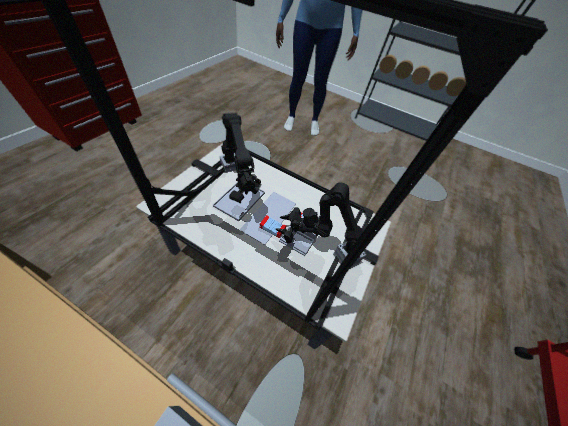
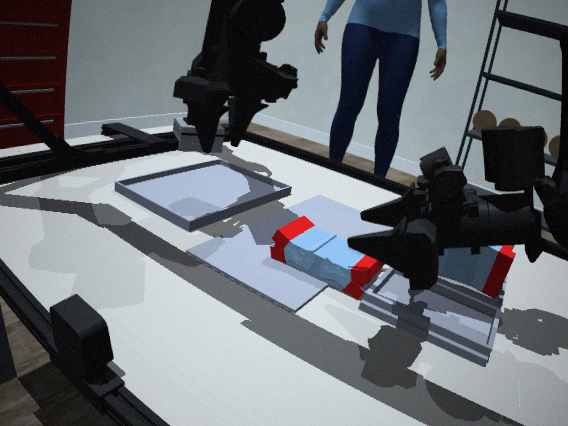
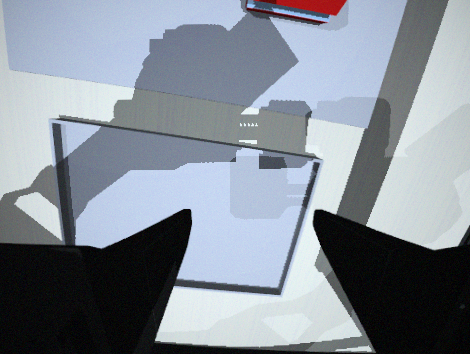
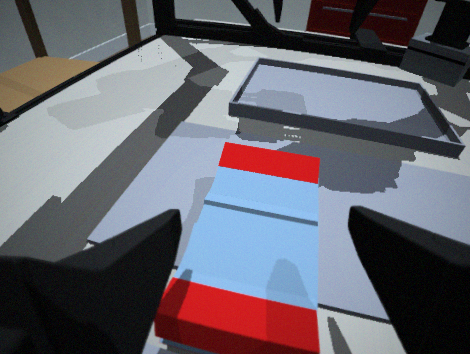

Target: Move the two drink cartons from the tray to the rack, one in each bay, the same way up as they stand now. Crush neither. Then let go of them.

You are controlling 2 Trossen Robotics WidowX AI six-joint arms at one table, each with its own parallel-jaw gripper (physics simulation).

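Frame: origin at the left arm's base, x ahead, y left, z up, level; centimetres.
Seen in the pictures: left gripper, fingertip midpoint: (image 1: 243, 198) (image 2: 220, 149) (image 3: 252, 216) (image 4: 314, 27); right gripper, fingertip midpoint: (image 1: 277, 223) (image 2: 354, 228) (image 4: 264, 218); left arm's base, origin of the base link: (image 1: 229, 159) (image 4: 446, 42).
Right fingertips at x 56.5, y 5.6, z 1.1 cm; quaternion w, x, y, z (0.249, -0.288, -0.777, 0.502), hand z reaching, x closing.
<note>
Pixels of each thing's top centre, then the offset from my right fingertips to it. "spot": a spot on its surface instead. Level surfaces: height alone.
- blue carton with red ends, middle of its top: (image 4: 259, 212) (image 2: 333, 238) (image 1: 273, 224) dx -1.7, dy -1.5, dz -2.2 cm
- thin mat, its level: dz -6.3 cm
- rack, middle of its top: (image 2: 447, 283) (image 1: 302, 231) dx +7.4, dy +11.6, dz -4.7 cm
- blue-and-red carton, surface spot: (image 2: 500, 270) spot: dx +10.7, dy +17.2, dz -1.4 cm
- tray, middle of its top: (image 3: 183, 224) (image 4: 340, 90) (image 2: 207, 183) (image 1: 239, 197) dx -27.3, dy -10.3, dz -5.1 cm
One blue carton with red ends (image 1: 272, 226) (image 2: 320, 247) (image 3: 300, 7) (image 4: 260, 245) lies flat on the thin mat (image 2: 260, 275) (image 4: 165, 190). Its near end reaches past the mat's edge close to the rack (image 2: 450, 344); contact there is unclear. Another blue-and-red carton (image 2: 500, 270) is at the rack's back bay, partly hidden by the right arm. The front bay is empty. The tray (image 1: 226, 212) (image 2: 153, 208) (image 3: 230, 287) (image 4: 345, 129) is empty. My right gripper (image 2: 356, 229) (image 4: 264, 218) is open, above the carton on the mat. My left gripper (image 2: 221, 147) (image 3: 252, 216) is open above the tray's far side.
A black frame surrounds the white table, with a small black block (image 2: 82, 332) on its front rail. A person (image 1: 320, 55) stands behind the table. A red drawer cabinet (image 1: 70, 70) and a shelf unit stand farther back.
</note>
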